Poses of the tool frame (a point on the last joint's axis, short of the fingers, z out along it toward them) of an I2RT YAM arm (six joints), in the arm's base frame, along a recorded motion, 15 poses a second.
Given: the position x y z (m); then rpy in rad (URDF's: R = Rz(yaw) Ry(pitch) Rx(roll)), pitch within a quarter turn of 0, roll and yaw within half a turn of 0.
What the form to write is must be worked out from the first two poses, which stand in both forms.
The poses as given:
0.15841 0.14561 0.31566 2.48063 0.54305 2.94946
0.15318 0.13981 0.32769 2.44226 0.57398 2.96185
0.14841 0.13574 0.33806 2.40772 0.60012 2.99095
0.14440 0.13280 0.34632 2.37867 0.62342 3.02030
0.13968 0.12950 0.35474 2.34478 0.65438 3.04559
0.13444 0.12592 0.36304 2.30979 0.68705 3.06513
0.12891 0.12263 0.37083 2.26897 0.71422 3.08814
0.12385 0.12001 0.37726 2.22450 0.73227 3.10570
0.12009 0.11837 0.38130 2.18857 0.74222 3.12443
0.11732 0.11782 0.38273 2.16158 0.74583 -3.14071
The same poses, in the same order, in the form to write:
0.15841 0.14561 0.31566 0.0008 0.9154 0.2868 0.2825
0.15318 0.13981 0.32769 -0.0157 0.9061 0.3034 0.2944
0.14841 0.13574 0.33806 -0.0386 0.8972 0.3210 0.3009
0.14440 0.13280 0.34632 -0.0604 0.8887 0.3364 0.3056
0.13968 0.12950 0.35474 -0.0827 0.8778 0.3527 0.3135
0.13444 0.12592 0.36304 -0.1031 0.8659 0.3684 0.3224
0.12891 0.12263 0.37083 -0.1250 0.8528 0.3873 0.3273
0.12385 0.12001 0.37726 -0.1434 0.8400 0.4075 0.3284
0.12009 0.11837 0.38130 -0.1592 0.8295 0.4247 0.3259
0.11732 0.11782 0.38273 -0.1718 0.8216 0.4384 0.3213

